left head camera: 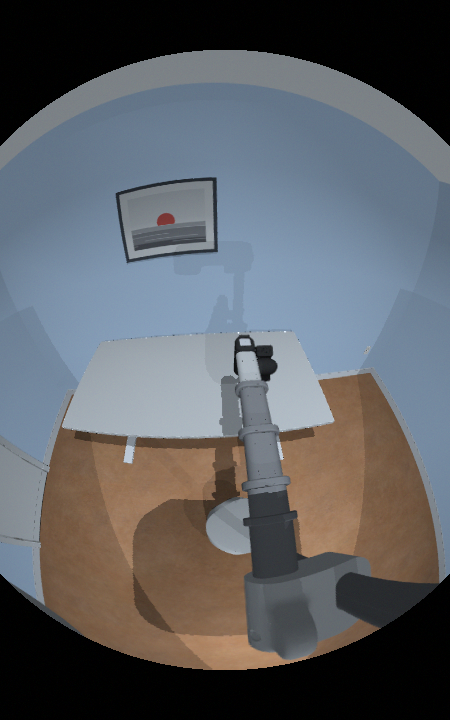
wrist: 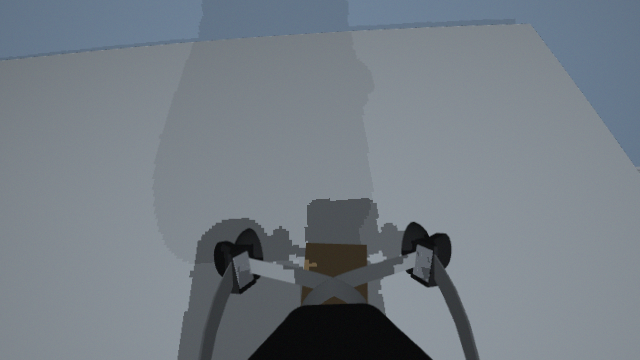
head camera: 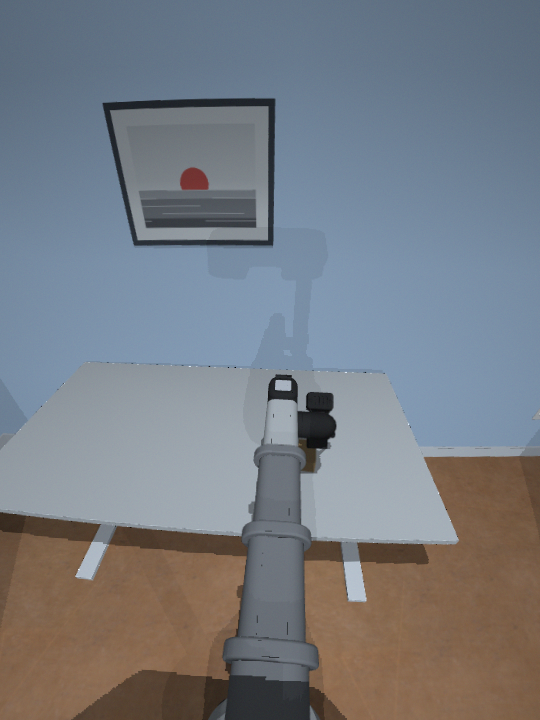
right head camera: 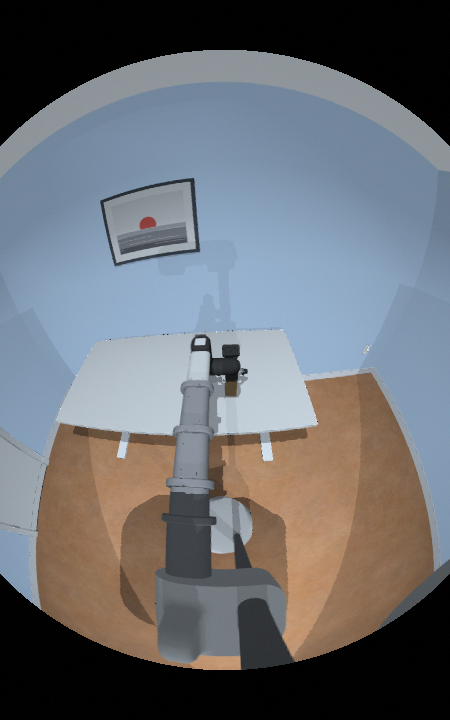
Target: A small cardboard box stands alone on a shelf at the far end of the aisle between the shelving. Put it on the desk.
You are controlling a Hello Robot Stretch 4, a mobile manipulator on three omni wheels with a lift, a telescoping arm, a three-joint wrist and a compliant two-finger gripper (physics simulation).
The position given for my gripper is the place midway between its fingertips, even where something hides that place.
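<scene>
My gripper (wrist: pixel 331 246) is visible, as is a small cardboard box (wrist: pixel 332 260). Also present: a white desk (head camera: pixel 164 447) (left head camera: pixel 177 386) (wrist: pixel 131 164) (right head camera: pixel 132 384), and a framed picture (head camera: pixel 192 171) (left head camera: pixel 179 216) (right head camera: pixel 159 219).
</scene>
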